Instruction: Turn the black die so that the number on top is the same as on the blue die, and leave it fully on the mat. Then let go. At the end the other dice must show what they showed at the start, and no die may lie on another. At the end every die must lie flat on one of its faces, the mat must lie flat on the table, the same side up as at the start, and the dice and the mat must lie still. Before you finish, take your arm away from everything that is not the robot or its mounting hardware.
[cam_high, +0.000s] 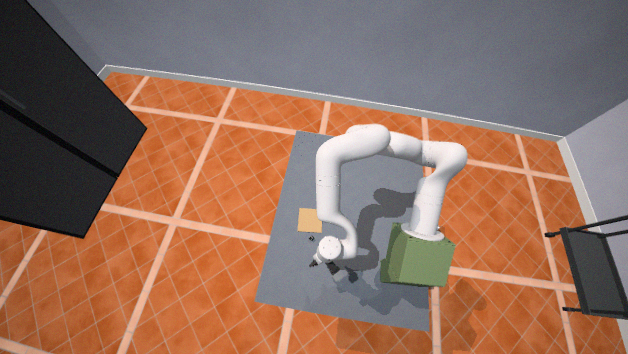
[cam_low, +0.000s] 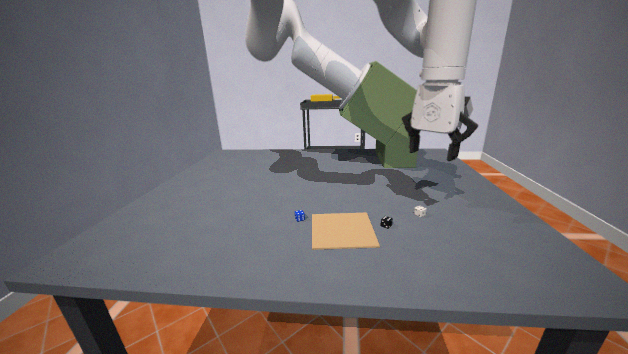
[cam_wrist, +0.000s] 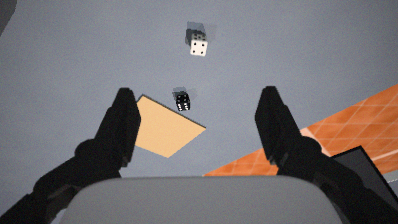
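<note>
My hand is 6 cm short of the black die, 12 cm to the left of it and 15 cm above it. The rest, counted from my hand: tan mat (7 cm ahead, 22 cm to the right, 16 cm below); white die (2 cm ahead, 2 cm to the right, 15 cm below); blue die (1 cm ahead, 32 cm to the right, 15 cm below).
</note>
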